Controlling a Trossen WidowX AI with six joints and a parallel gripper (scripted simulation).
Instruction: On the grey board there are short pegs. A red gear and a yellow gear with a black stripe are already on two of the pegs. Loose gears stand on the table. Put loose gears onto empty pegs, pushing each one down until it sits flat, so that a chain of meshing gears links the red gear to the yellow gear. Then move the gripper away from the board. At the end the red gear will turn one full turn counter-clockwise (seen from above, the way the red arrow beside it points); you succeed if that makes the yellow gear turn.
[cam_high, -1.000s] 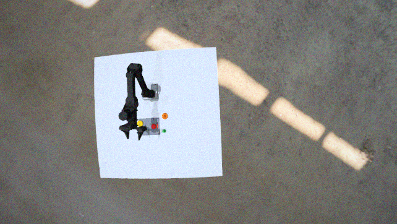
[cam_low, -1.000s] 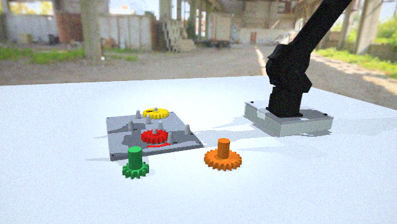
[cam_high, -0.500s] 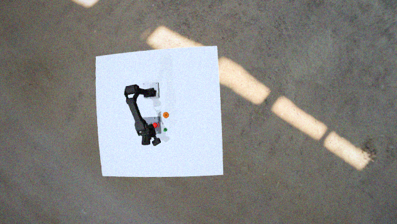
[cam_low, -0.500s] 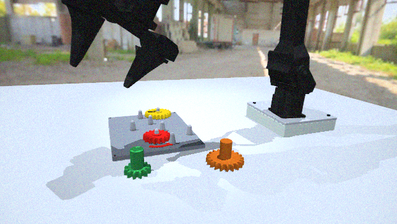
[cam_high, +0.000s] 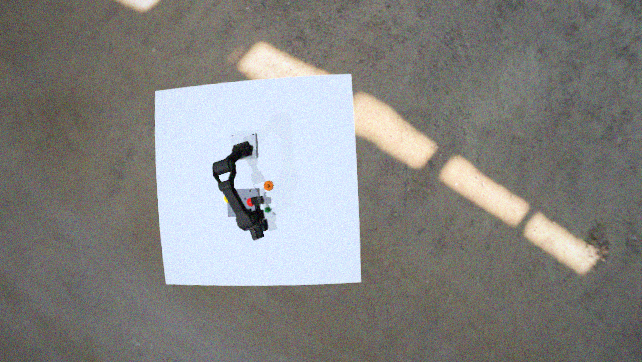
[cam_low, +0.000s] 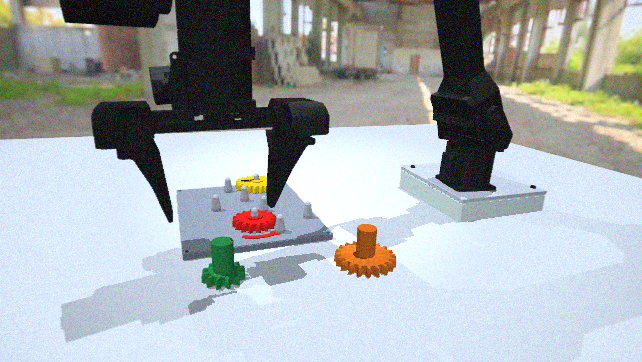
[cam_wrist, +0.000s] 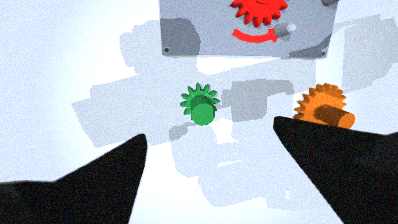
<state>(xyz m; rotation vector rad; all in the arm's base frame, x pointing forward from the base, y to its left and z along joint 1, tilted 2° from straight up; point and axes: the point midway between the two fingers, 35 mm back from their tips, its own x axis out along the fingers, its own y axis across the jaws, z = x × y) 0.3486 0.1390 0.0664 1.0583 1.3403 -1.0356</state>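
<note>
My gripper tip is 50 mm above the small green gear. Also, from my gripper tip: red arrow: 40 mm behind, 70 mm to the right, 60 mm below; large orange gear: 140 mm behind, 10 mm to the right, 50 mm below; red gear: 40 mm behind, 110 mm to the right, 50 mm below.
</note>
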